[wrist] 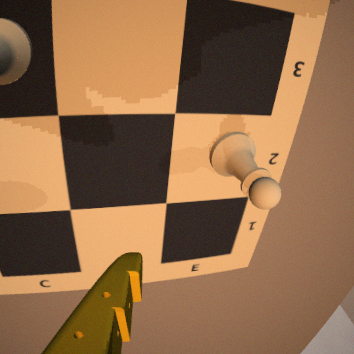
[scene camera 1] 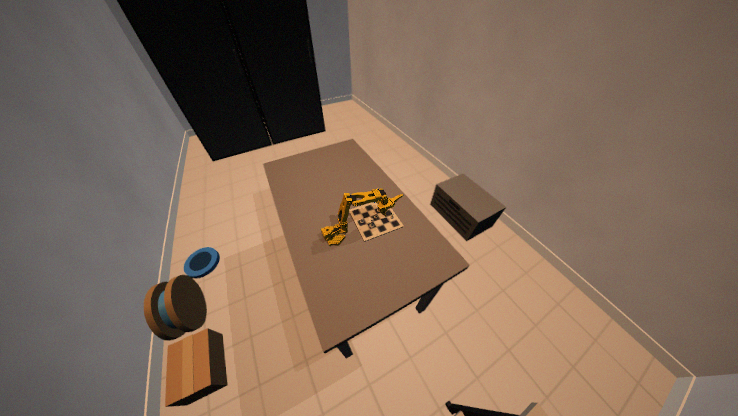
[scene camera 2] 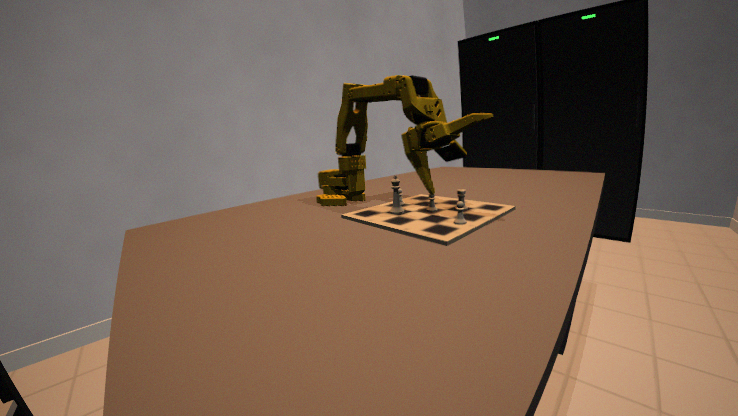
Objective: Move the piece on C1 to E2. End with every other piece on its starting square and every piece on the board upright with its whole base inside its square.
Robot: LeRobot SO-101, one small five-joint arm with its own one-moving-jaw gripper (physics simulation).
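Places are measured from the arm's base along level axes (x ahead, y left, z up), in metres.
Where they show: end effector, tool point: [wrist: 141,270] [scene camera 1: 386,215] [scene camera 2: 433,191]; arm's base, origin of the base link: [scene camera 1: 338,235] [scene camera 2: 347,202].
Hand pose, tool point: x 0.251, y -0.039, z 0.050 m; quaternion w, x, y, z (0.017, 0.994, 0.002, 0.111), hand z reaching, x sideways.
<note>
Things, the pixels of their top centre, and the offset from my tool point. "spot": a spot on its surface instead.
- pale pawn, middle of its top: [wrist: 272,202] [scene camera 2: 460,201] 0.042 m ahead, 0.005 m left, 0.012 m down
- chessboard, middle of its top: [scene camera 2: 429,210] [scene camera 1: 375,217] 0.037 m back, 0.045 m left, 0.044 m down
- round piece, surface spot: [wrist: 11,52] spot: 0.028 m back, 0.046 m left, 0.036 m down
- tall piece, middle of its top: [scene camera 2: 395,175] 0.079 m back, 0.006 m left, 0.020 m up
- short piece, surface spot: [scene camera 2: 432,204] spot: 0.030 m back, 0.043 m left, 0.032 m down
- rook-like piece, middle of its top: [scene camera 2: 461,190] 0.006 m ahead, 0.080 m left, 0.011 m down
A pale pawn [wrist: 233,154] [scene camera 2: 459,216] stands upright on the light E2 square of the chessboard [wrist: 288,97] [scene camera 2: 397,229] [scene camera 1: 365,239]. Its whole base looks inside the square, nearer the board's outer edge. The dark C1 square in the wrist view shows no piece. My gripper [scene camera 2: 462,155] [scene camera 1: 393,202] is fully open and empty. In the wrist view one notched jaw shows; its tip is drawn over D1, left of the pawn and apart from it. In the scene camera 2 view the moving jaw points out to the right.
A round piece [wrist: 11,52] stands on C3, cut by the frame edge. In the scene camera 2 view a tall piece [scene camera 2: 396,198] partly hides another behind it. A short piece [scene camera 2: 432,204] stands below the fixed jaw's tip, and a rook-like piece [scene camera 2: 461,194] stands behind the pawn.
</note>
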